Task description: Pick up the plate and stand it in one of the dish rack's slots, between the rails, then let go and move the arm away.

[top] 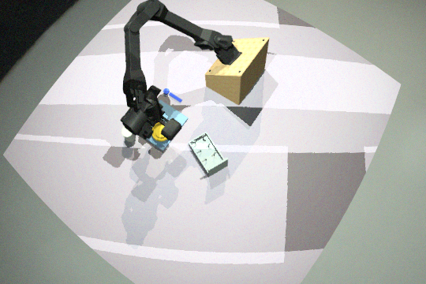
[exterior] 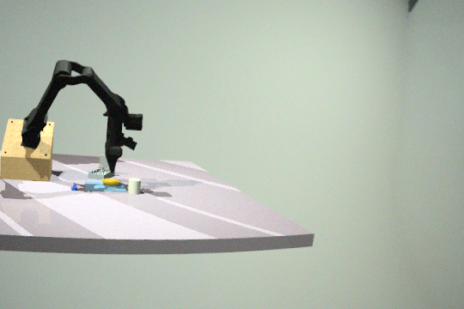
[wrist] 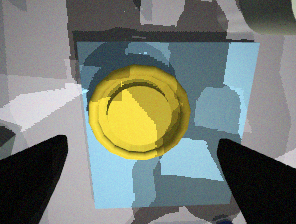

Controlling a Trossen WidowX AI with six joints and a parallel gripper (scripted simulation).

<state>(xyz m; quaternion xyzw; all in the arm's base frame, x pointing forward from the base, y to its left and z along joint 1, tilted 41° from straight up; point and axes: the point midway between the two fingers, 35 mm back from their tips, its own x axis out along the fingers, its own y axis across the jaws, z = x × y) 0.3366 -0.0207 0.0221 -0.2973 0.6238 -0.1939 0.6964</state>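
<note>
Right now the yellow plate is 5 cm below my gripper tip. The rest, counted from my gripper tip: cup: 9 cm ahead, 8 cm to the right, 4 cm below; light blue mat: 6 cm below, 2 cm to the right, 2 cm behind; blue spoon: 13 cm behind, 9 cm to the right, 6 cm below.
</note>
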